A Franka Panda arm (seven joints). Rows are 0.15 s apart.
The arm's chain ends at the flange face. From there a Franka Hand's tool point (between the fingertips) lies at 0.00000 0.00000 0.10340 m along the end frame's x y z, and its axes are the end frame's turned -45 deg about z.
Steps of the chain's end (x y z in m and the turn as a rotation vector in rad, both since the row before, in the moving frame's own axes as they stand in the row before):
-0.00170, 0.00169, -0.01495, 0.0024, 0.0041, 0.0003
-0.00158, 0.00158, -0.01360, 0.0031, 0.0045, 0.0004
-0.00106, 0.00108, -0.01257, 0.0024, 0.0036, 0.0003
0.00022, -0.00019, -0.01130, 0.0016, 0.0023, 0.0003
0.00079, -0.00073, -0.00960, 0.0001, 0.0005, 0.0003
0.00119, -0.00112, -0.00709, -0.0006, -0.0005, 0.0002
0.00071, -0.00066, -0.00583, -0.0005, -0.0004, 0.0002
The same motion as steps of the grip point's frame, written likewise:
-0.00192, 0.00012, -0.01495, -0.0012, 0.0046, 0.0003
-0.00168, 0.00010, -0.01360, -0.0010, 0.0054, 0.0004
-0.00107, 0.00010, -0.01257, -0.0008, 0.0042, 0.0003
0.00058, 0.00007, -0.01130, -0.0005, 0.0028, 0.0003
0.00112, 0.00007, -0.00960, -0.0003, 0.0004, 0.0003
0.00155, 0.00006, -0.00709, -0.0001, -0.0008, 0.0002
0.00090, 0.00004, -0.00583, -0.0001, -0.0006, 0.0002

